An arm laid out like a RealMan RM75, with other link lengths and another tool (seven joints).
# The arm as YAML. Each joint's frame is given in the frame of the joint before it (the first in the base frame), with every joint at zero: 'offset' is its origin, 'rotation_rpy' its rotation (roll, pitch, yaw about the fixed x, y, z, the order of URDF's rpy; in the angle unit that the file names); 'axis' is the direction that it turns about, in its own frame. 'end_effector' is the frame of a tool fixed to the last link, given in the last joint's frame.
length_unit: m
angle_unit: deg
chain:
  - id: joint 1
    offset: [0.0, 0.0, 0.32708]
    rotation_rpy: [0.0, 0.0, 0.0]
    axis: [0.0, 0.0, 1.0]
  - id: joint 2
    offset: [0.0, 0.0, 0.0]
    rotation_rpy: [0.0, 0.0, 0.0]
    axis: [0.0, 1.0, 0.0]
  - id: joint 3
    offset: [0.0, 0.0, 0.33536]
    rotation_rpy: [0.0, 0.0, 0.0]
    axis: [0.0, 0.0, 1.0]
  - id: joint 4
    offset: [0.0, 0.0, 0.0]
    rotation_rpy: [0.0, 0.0, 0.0]
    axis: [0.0, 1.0, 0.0]
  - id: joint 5
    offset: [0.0, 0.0, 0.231]
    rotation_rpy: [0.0, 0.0, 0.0]
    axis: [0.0, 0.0, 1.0]
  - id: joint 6
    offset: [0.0, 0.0, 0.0]
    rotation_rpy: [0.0, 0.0, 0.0]
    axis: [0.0, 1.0, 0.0]
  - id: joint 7
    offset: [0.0, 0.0, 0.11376]
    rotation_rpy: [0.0, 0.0, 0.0]
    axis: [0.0, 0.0, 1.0]
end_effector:
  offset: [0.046, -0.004, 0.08]
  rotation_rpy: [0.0, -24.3, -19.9]
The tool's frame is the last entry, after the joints.
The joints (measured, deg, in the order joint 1, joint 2, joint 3, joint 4, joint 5, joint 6, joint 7), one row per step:
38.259 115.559 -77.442 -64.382 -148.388 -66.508 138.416
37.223 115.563 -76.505 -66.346 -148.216 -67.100 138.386
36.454 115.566 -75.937 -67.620 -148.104 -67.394 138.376
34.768 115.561 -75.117 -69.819 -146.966 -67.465 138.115
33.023 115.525 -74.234 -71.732 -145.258 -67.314 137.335
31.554 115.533 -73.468 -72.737 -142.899 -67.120 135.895
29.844 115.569 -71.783 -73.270 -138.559 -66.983 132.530
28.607 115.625 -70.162 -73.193 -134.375 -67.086 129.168
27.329 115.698 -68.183 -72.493 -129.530 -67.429 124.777
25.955 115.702 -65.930 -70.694 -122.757 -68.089 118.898
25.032 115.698 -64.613 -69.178 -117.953 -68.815 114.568
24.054 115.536 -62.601 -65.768 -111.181 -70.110 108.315
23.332 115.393 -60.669 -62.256 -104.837 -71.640 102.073
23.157 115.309 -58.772 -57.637 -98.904 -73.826 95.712
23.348 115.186 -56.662 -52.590 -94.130 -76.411 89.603
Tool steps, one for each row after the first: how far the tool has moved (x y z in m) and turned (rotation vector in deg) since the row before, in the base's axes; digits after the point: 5 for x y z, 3 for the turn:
0.00027 -0.00183 0.00654 1.042 0.743 0.016
0.00094 -0.00159 0.00433 0.741 0.451 -0.031
0.00174 -0.00387 0.00585 1.314 1.494 0.114
0.00215 -0.00400 0.00538 1.203 1.729 0.364
0.00204 -0.00432 0.00173 0.441 1.932 0.545
0.00200 -0.00482 0.00159 0.232 3.239 1.337
0.00094 -0.00379 0.00056 0.019 3.036 1.356
0.00236 -0.00441 0.00039 -0.055 3.320 1.688
0.00210 -0.00550 -0.00130 -0.157 4.619 2.330
0.00101 -0.00433 -0.00151 -0.104 3.161 1.898
0.00384 -0.00578 -0.00226 0.053 4.690 2.201
0.00227 -0.00425 -0.00074 0.766 4.422 2.470
0.00148 -0.00423 -0.00346 0.588 4.555 2.455
0.00236 -0.00379 -0.00299 0.846 4.039 2.209

